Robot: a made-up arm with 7 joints.
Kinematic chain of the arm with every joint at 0, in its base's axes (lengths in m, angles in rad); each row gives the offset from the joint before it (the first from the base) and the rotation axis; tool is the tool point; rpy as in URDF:
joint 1: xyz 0 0 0.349 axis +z
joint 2: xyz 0 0 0 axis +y
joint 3: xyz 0 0 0.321 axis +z
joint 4: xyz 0.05 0 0 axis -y
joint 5: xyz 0.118 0 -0.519 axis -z
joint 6: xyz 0 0 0 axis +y
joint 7: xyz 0.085 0 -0.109 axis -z
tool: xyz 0 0 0 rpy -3.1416 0 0
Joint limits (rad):
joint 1: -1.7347..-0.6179
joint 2: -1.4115..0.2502
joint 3: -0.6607..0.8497
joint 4: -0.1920..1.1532
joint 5: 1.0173..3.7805
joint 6: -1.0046..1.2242
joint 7: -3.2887..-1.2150
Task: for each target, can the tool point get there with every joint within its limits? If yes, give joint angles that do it. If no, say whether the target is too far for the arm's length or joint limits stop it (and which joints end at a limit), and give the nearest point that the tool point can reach.
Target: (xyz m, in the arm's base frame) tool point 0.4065 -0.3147 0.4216
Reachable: yes | joints -0.9317 -0.2146 0.3965 0.8915 2.5790 -0.4166 -1.6927
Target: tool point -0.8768 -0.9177 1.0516
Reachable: no: too far | nearest point -0.4521 -0.4732 0.7113 | short by 0.703 m
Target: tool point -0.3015 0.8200 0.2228
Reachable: no: joint limits stop it (at a limit: joint 1, joint 2, joint 3, joint 4) | nearest point -0.0823 0.1387 0.1462 | short by 0.720 m
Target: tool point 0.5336 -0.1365 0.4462
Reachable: yes | joints -0.8192 -0.4651 0.6221 0.6734 1.8191 0.4669 -1.7580
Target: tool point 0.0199 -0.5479 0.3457
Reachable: yes | joints -1.0800 -0.1788 -0.5152 0.7880 3.5662 0.1250 -3.0580
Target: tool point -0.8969 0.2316 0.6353
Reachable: no: joint limits stop it (at a limit: joint 2, joint 3, joint 4) | nearest point -0.4936 0.1275 0.7834 | short by 0.442 m
